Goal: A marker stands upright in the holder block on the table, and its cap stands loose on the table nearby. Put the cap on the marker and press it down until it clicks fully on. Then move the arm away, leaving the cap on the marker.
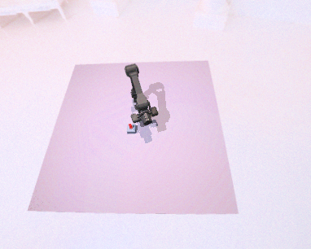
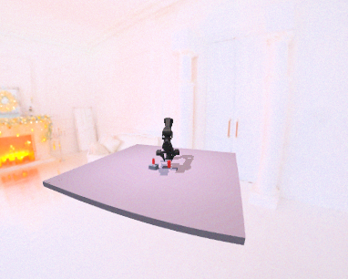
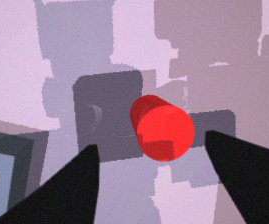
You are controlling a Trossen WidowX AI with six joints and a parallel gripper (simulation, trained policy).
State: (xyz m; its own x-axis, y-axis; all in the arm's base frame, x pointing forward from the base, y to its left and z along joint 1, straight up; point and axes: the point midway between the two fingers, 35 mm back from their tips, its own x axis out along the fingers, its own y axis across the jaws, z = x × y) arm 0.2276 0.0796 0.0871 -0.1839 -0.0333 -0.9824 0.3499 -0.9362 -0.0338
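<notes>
Now: gripper tip 30 mm above the red cap, 10 mm to the right of it and 10 mm past it. Round my gripper tip: holder block (100 mm to the right, 60 mm ahead, 40 mm below).
</notes>
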